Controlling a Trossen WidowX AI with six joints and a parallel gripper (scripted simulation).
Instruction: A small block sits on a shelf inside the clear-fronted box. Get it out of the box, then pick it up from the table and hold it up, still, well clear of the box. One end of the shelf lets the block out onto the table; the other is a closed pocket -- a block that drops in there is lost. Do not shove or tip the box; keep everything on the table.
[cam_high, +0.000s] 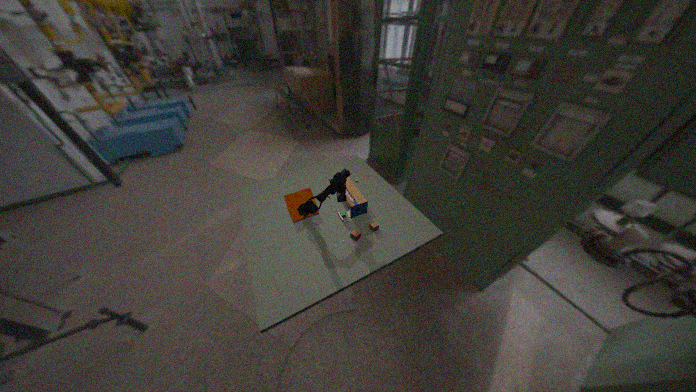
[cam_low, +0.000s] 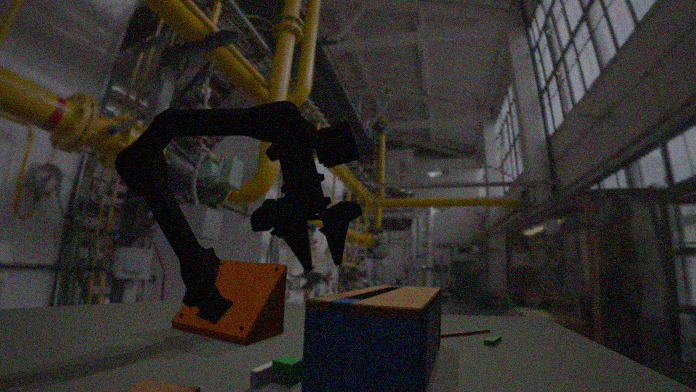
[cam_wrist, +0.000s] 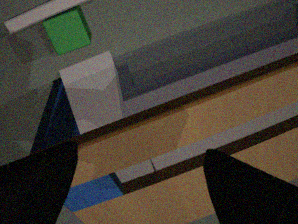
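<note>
My gripper tip is now 30 mm past the green block, 40 mm to the left of it and 150 mm above it. Round my gripper tip: thin brown strip: 170 mm ahead, 440 mm to the left, 160 mm below; then box: 40 mm ahead, 120 mm to the left, 110 mm below.
</note>
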